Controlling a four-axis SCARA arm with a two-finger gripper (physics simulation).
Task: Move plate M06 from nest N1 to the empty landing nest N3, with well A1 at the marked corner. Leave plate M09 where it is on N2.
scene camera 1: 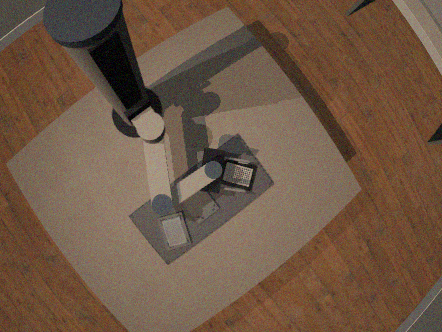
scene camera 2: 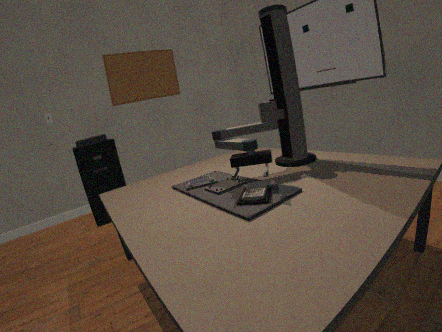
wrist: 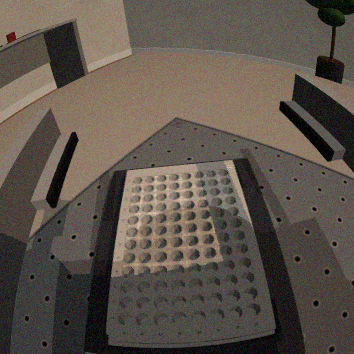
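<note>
Plate M06 (scene camera 1: 239,175) (scene camera 2: 255,194) (wrist: 175,240), a pale plate with rows of wells, sits in the black nest N1 (scene camera 1: 254,178) (wrist: 267,250). No label on it can be read now. My gripper (scene camera 1: 237,175) (scene camera 2: 251,172) (wrist: 179,99) is open and empty above it, with one finger off each long side. Plate M09 (scene camera 1: 173,231) (scene camera 2: 201,183), pale and flat, is in its nest at the other end of the board. The low grey landing nest N3 (scene camera 1: 206,210) (scene camera 2: 220,188) lies between them, partly under the arm in scene camera 1.
The nests stand on a dark perforated board (scene camera 1: 167,255) (scene camera 2: 250,216) (wrist: 175,132) on the beige table (scene camera 1: 280,240) (scene camera 2: 225,260). The arm's column (scene camera 1: 105,75) (scene camera 2: 290,90) stands behind the board. The forearm (scene camera 1: 197,183) (scene camera 2: 235,144) reaches over the board's middle, and shadows cross the board.
</note>
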